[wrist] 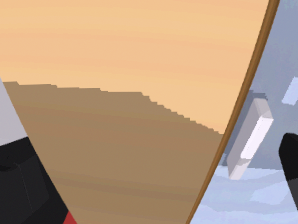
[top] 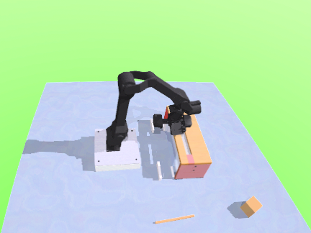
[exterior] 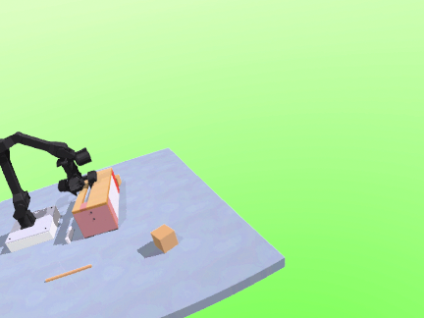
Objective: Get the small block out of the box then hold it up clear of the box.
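Right now my gripper tip is 60 mm short of the orange block and 20 mm to the right of it. The rest, counted from my gripper tip: thin orange stick (440 mm to the right, 80 mm below, 60 mm behind); box (60 mm to the right, 30 mm ahead, 20 mm below).
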